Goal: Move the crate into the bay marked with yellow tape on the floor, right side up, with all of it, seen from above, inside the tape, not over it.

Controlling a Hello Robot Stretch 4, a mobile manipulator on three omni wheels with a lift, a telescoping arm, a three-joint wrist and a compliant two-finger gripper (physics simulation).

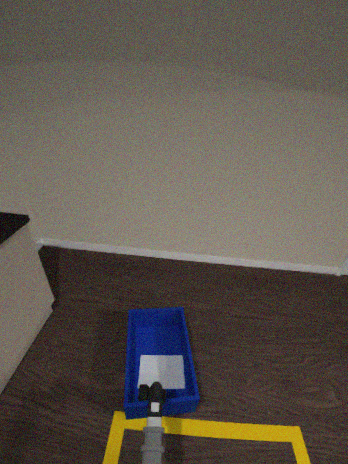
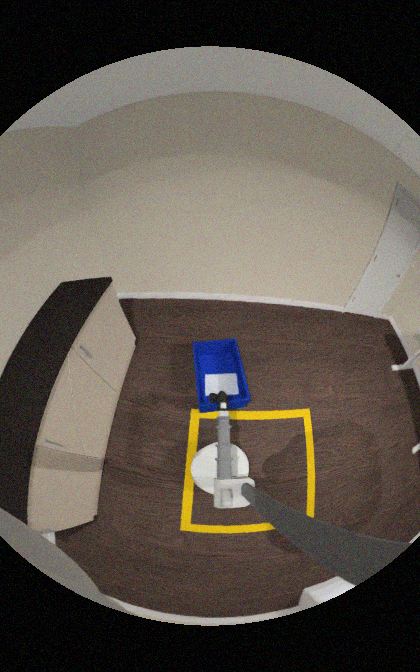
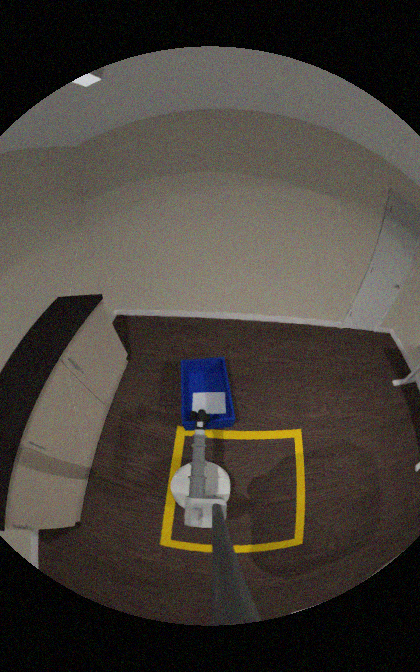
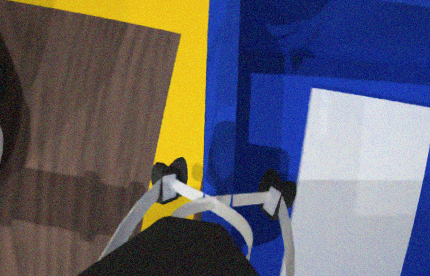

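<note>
The blue crate is upright, open side up, with a white panel inside. Most of it is beyond the far strip of the yellow tape; its near wall is at that strip's edge, near the bay's far left corner. Whether it touches the floor is unclear. My gripper is shut on the crate's near wall, one fingertip on each side.
A cabinet with a dark top stands left of the bay. A wall with a white baseboard is behind the crate. A door is at the back right. A white round disc lies under my arm, overlapping the left tape.
</note>
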